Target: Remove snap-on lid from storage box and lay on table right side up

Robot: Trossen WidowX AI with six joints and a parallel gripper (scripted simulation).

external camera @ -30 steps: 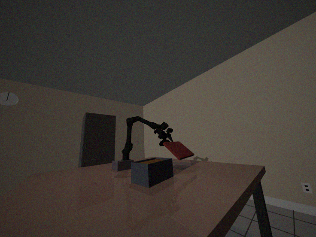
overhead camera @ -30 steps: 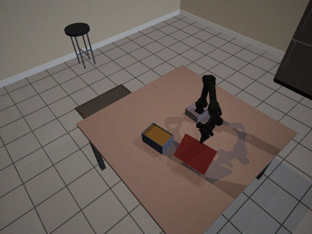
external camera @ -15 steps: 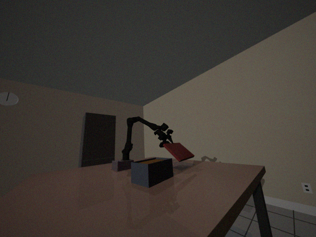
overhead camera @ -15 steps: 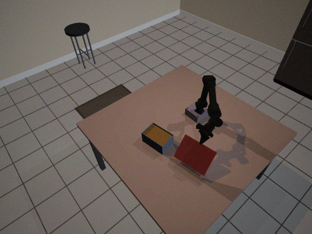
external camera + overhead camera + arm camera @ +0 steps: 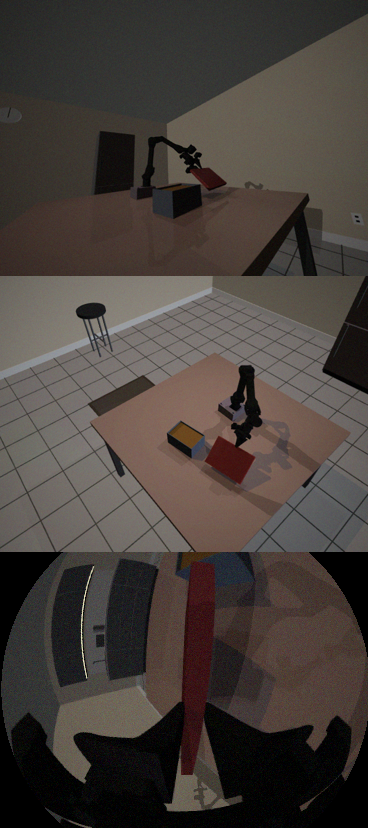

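My gripper tip is now 70 mm short of the red lid and 50 mm above it. The rest, counted from my gripper tip: storage box: 320 mm to the right, 120 mm below, 90 mm ahead.
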